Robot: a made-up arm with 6 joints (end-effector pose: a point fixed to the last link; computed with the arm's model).
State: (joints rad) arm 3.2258 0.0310 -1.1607 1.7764 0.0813 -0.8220
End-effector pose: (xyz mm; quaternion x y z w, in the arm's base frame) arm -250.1 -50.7 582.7 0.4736 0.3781 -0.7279 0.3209
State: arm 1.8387 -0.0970 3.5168 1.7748 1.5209 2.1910
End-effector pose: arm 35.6 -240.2 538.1 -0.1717 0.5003 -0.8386 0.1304
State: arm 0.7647 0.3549 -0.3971 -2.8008 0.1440 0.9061
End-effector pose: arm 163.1 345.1 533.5 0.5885 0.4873 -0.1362 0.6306
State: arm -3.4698 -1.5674 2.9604 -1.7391 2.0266 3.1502
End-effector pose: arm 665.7 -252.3 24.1 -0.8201 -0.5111 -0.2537 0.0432
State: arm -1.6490 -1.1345 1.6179 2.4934 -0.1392 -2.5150
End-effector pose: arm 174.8 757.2 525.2 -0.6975 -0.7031 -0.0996 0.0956
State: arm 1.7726 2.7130 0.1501 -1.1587 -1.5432 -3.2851
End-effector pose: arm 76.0 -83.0 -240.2 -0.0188 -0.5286 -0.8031 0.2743
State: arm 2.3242 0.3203 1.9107 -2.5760 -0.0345 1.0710
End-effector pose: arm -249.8 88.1 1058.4 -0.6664 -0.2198 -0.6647 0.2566
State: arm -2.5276 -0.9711 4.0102 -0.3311 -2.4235 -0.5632
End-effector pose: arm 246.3 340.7 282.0 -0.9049 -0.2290 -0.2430 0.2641
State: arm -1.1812 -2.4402 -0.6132 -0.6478 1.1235 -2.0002
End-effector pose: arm -229.3 255.3 180.5 -0.0352 -0.4790 0.8216 0.3070
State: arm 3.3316 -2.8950 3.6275 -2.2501 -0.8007 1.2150
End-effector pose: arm -157.9 -122.8 -266.7 -0.1186 -0.4196 -0.7422 0.5090
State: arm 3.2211 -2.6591 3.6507 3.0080 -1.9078 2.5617
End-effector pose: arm -33.6 -146.2 -155.1 -0.7940 -0.2313 -0.5238 0.2042
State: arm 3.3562 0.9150 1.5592 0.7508 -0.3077 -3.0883
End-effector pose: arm -590.4 -20.6 845.1 -0.0738 -0.9214 -0.3320 0.1879
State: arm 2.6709 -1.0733 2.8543 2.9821 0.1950 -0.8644
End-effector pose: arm 507.8 -418.4 306.6 0.5083 0.1330 -0.3464 0.7771
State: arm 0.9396 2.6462 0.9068 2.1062 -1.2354 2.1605
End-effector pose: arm 130.0 302.7 -482.1 0.4046 0.1592 -0.1516 0.8877
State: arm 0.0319 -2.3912 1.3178 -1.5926 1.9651 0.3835
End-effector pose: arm -672.9 -18.3 -134.0 -0.5834 0.3009 -0.4881 0.5752
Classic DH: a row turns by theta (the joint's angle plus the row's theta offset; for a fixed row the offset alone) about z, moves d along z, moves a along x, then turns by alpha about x. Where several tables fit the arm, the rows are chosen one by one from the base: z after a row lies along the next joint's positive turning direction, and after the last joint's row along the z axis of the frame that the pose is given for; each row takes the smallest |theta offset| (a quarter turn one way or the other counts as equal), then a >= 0, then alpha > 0; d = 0 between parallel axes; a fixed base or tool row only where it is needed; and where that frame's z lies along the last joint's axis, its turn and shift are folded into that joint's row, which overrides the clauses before.
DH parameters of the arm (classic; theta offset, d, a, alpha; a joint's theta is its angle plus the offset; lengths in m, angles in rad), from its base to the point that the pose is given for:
joint 1: 0 0.2778 0 -1.5708
joint 2: -1.5708 0 0.519 3.1416
joint 3: 0 0 0 -1.5708
joint 4: 0 -0.2865 0 1.5708
joint 5: 0 0.1444 0 -1.5708
joint 6: 1.5708 0 0 1.5708
tool (fixed): -1.5708 0 0 0

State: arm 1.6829 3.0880 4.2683 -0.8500 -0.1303 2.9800
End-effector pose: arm 68.2 246.3 -16.8 -0.2918 -0.7577 0.0006 0.5838
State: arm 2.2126 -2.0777 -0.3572 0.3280 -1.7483 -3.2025
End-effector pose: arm 434.2 -352.7 302.2 -0.5857 -0.8085 0.0546 0.0175
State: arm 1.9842 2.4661 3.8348 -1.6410 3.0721 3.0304
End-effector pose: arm -219.4 475.0 124.5 -0.1949 0.6512 0.0703 0.7301
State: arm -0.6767 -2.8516 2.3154 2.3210 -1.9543 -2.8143
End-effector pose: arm 118.0 31.5 -430.5 -0.2162 -0.2454 -0.7034 0.6311
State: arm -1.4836 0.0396 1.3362 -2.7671 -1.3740 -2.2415
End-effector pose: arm 146.9 -136.7 1057.9 0.7803 0.4560 0.3864 0.1839
